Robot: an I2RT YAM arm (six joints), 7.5 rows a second.
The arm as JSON. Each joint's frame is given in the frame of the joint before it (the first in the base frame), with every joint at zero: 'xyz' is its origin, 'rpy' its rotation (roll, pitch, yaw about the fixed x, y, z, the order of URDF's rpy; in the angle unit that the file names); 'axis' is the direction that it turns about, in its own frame. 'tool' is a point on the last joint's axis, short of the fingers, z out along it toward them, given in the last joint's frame.
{
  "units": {
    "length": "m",
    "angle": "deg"
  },
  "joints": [
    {
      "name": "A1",
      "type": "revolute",
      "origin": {
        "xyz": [
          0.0,
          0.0,
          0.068
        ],
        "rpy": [
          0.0,
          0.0,
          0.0
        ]
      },
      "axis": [
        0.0,
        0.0,
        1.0
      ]
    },
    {
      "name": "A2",
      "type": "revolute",
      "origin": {
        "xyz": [
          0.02,
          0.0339,
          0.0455
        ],
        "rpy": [
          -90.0,
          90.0,
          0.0
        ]
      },
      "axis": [
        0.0,
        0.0,
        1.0
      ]
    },
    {
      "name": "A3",
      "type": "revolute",
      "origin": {
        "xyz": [
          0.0,
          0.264,
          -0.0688
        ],
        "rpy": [
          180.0,
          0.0,
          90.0
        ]
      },
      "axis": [
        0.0,
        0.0,
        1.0
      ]
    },
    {
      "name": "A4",
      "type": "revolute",
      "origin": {
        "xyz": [
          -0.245,
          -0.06,
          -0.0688
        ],
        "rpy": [
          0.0,
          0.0,
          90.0
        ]
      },
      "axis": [
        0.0,
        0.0,
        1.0
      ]
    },
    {
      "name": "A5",
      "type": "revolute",
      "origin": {
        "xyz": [
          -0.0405,
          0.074,
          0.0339
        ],
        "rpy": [
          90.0,
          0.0,
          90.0
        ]
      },
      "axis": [
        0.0,
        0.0,
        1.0
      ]
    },
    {
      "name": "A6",
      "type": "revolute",
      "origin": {
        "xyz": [
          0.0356,
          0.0,
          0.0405
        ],
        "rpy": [
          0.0,
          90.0,
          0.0
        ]
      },
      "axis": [
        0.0,
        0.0,
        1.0
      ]
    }
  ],
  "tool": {
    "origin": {
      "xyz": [
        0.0,
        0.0,
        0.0
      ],
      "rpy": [
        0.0,
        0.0,
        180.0
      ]
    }
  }
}
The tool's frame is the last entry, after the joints.
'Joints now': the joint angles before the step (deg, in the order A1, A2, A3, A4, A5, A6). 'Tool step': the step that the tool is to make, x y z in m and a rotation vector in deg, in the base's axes. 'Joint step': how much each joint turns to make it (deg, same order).
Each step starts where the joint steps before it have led.
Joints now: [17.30 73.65 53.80 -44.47 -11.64 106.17]
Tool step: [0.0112 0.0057 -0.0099 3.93 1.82 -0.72]
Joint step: [-0.01 3.25 0.00 3.28 -3.56 2.57]
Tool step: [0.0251 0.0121 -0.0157 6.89 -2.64 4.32]
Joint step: [-0.02 5.91 0.00 10.10 -7.15 -1.20]
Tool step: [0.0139 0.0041 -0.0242 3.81 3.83 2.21]
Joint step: [-0.64 6.02 0.00 3.36 -5.54 -0.25]
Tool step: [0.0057 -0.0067 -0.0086 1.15 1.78 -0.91]
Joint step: [-1.72 1.94 -0.01 0.55 -1.78 -0.01]
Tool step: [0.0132 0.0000 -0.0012 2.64 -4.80 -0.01]
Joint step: [-0.77 1.51 0.01 6.80 -1.55 -0.03]
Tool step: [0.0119 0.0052 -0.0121 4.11 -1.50 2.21]
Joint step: [-0.01 3.70 0.02 6.19 -4.25 0.07]
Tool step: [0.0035 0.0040 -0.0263 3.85 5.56 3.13]
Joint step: [0.02 5.41 0.00 0.95 -5.96 0.00]
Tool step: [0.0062 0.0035 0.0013 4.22 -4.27 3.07]
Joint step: [0.00 0.84 -0.05 5.07 -4.20 -1.44]
